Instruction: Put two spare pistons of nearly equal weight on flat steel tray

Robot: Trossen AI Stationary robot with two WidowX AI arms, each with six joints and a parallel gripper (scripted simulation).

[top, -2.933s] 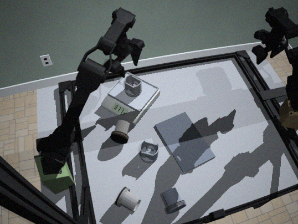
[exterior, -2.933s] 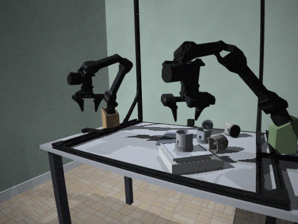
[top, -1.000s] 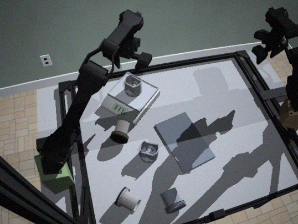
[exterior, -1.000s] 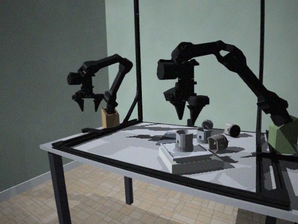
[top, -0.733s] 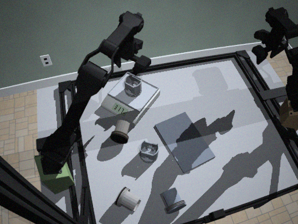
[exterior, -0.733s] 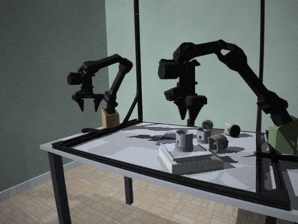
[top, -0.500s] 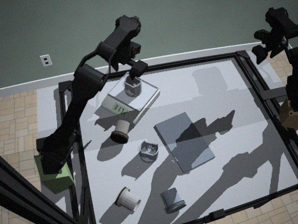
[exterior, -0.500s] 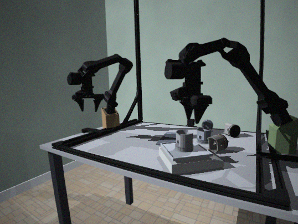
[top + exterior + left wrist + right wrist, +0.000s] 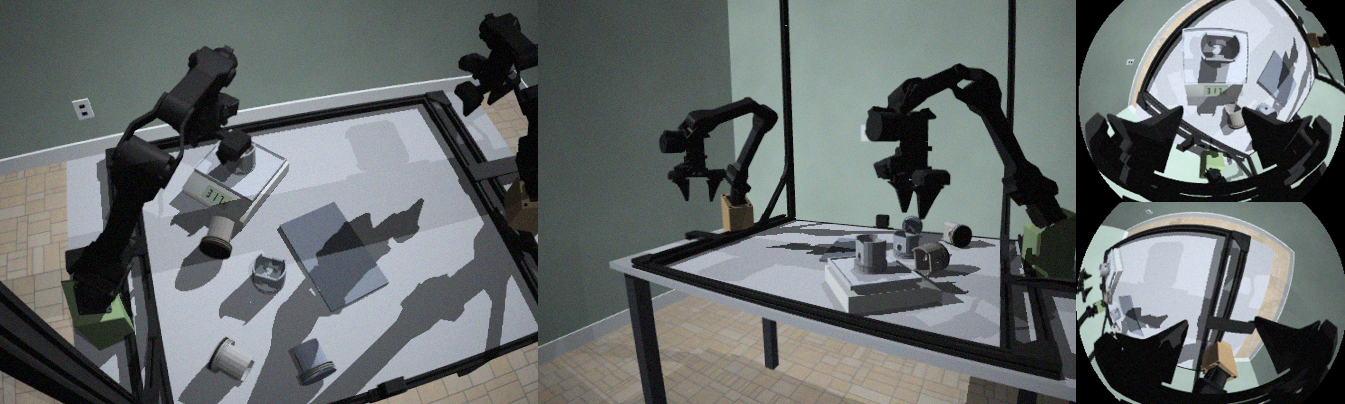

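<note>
My left hand is 50 mm short of the white scale, 80 mm to the left of it and 160 mm above it. Also, from my left hand: flat steel tray 220 mm behind, 230 mm to the right, 200 mm below.
</note>
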